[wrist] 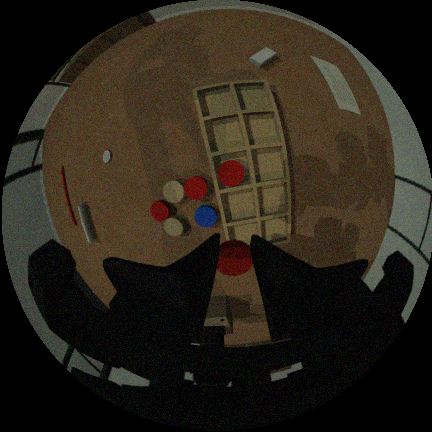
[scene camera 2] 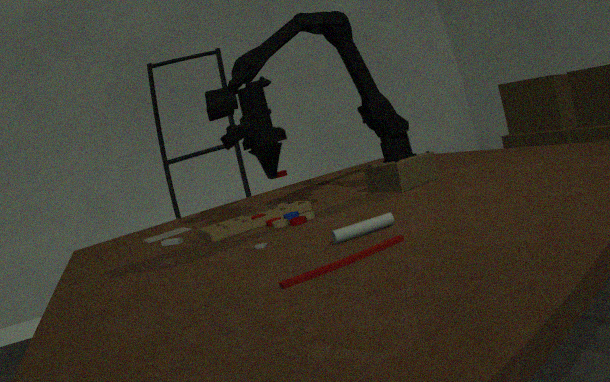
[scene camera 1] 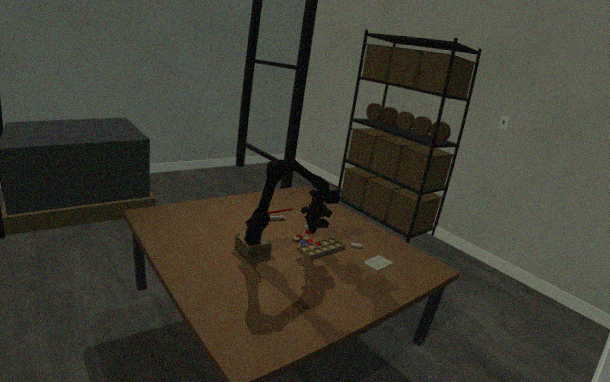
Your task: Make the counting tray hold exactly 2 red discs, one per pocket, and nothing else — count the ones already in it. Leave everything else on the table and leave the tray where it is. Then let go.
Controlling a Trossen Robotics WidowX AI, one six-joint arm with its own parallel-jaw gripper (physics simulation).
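The tan counting tray (scene camera 1: 325, 253) (scene camera 2: 212, 236) (wrist: 248, 150) has two columns of pockets. One red disc (scene camera 1: 318, 243) (scene camera 2: 258, 216) (wrist: 231, 173) lies in a pocket, third from the far end of the left column in the wrist view. The other pockets that show look empty; the nearest are partly hidden. My gripper (scene camera 1: 312, 230) (scene camera 2: 274, 177) (wrist: 234, 238) is shut on another red disc (scene camera 2: 282, 174) (wrist: 233, 260), held well above the table by the tray's near end. Two loose red discs (wrist: 195, 188) (wrist: 160, 210) lie beside the tray.
A blue disc (scene camera 2: 291, 215) (wrist: 205, 216) and two cream discs (wrist: 173, 191) (wrist: 174, 227) lie beside the tray. A grey disc (scene camera 2: 260, 246) (wrist: 107, 156), white cylinder (scene camera 2: 364, 228) (wrist: 86, 223) and red stick (scene camera 2: 342, 262) (wrist: 68, 195) lie farther off. A white block (wrist: 262, 56) and pale sheet (scene camera 1: 378, 262) lie past the tray.
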